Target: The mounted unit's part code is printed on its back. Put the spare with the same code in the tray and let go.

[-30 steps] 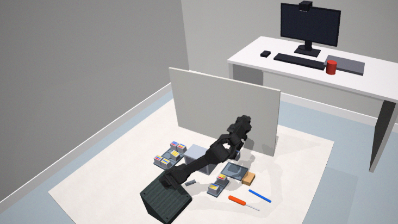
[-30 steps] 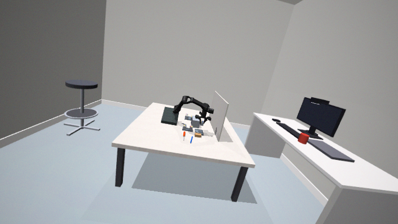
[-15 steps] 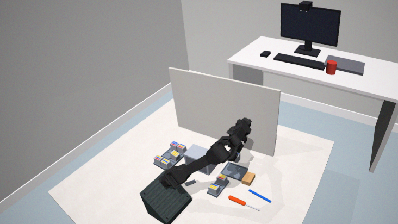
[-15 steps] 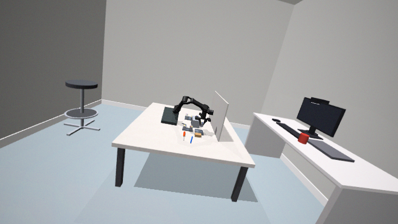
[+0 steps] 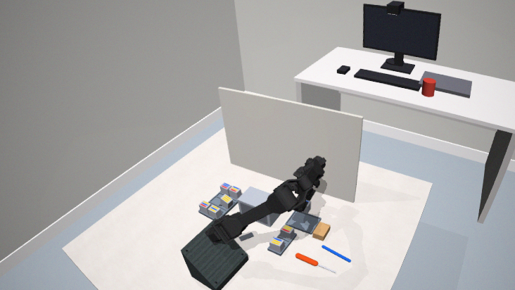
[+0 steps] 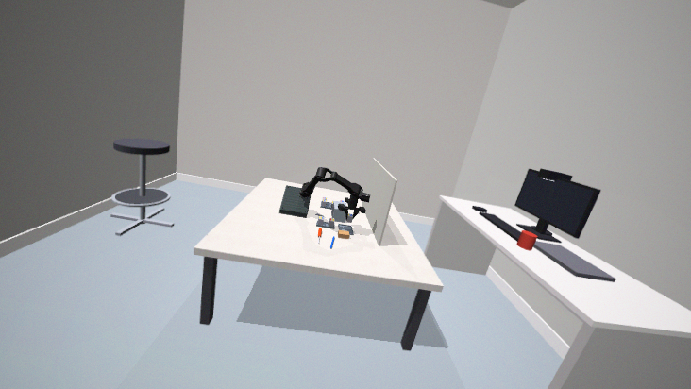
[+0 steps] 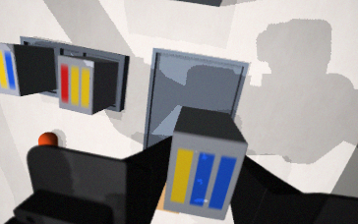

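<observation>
Right now the tray is 10 mm behind my gripper tip and 80 mm below it. Round my gripper tip: tan block 20 mm behind, 100 mm to the right, 70 mm below; then grey mounted unit 70 mm behind, 190 mm to the left, 30 mm below; then grey spare block 20 mm above.
</observation>
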